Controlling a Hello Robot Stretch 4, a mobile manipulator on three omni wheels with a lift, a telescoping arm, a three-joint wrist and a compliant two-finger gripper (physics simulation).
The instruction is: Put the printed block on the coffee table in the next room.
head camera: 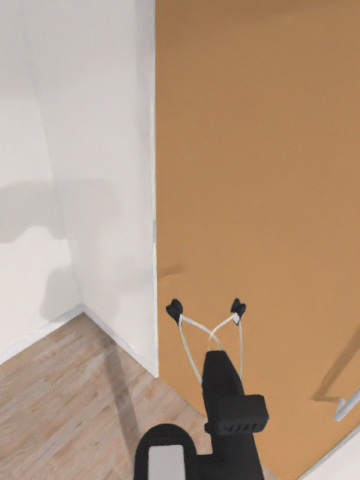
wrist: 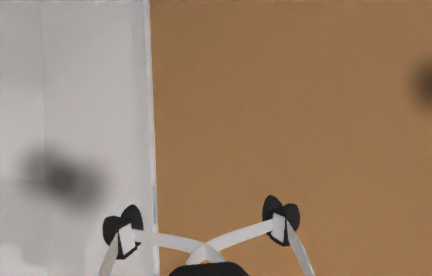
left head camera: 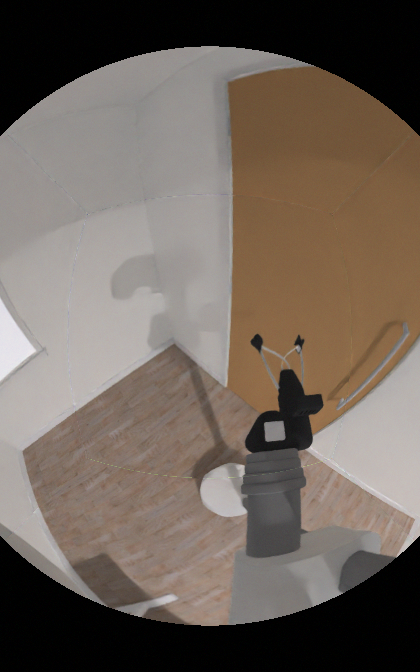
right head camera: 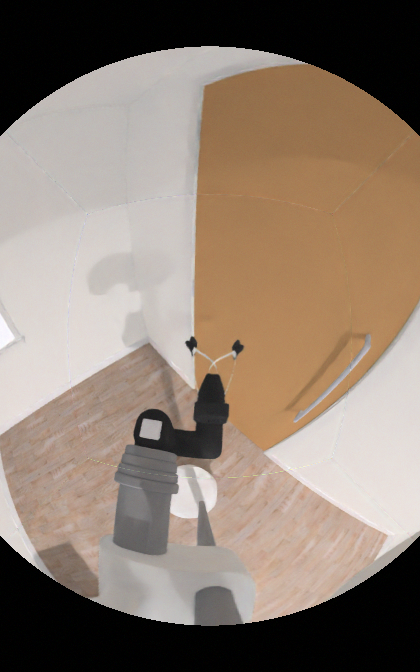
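My gripper is open, its two black fingertips apart with no object between them. It is in front of a large orange-brown door. The door appears closed. A grey bar handle is on its right side, to the right of the gripper. The printed block and the coffee table do not show in these views.
White walls meet in a corner left of the door. The wood floor lies below. A round white base is under the arm. Part of a bright window shows at the far left.
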